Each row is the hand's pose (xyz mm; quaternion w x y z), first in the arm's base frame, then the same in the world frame.
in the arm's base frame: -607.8 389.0 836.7 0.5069 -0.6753 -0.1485 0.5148
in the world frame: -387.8 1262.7 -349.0 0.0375 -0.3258 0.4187 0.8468
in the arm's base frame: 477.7 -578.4 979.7 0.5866 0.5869 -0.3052 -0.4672
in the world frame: 615.0 308.8 -816.9 0.8685 -0.1891 -0.0007 -0.4583
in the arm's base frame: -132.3 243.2 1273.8 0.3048 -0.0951 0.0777 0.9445
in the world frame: 115.3 1248.2 -779.2 0.0183 0.3763 0.6841 0.6246
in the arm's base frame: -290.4 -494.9 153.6 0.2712 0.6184 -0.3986 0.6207
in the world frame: -174.5 170.0 -18.9 0.6627 0.6659 0.2717 0.2089
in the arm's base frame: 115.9 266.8 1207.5 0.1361 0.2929 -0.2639 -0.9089
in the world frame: 106.5 1090.4 -983.1 0.4601 -0.4304 -0.4913 -0.6014
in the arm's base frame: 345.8 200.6 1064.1 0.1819 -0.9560 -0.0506 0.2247
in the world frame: 103.3 841.7 -1109.3 0.3347 0.5296 -0.1149 -0.7709
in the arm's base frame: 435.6 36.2 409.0 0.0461 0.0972 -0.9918 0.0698
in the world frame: -212.9 259.9 -948.8 0.6863 0.1589 -0.5378 0.4631
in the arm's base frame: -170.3 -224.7 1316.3 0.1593 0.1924 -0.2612 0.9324
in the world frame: 461.6 1051.0 -527.4 0.2792 0.6417 0.4028 0.5900
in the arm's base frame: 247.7 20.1 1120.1 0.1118 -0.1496 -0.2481 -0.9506
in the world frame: 246.2 834.8 -951.6 0.2257 -0.7171 -0.5516 -0.3613
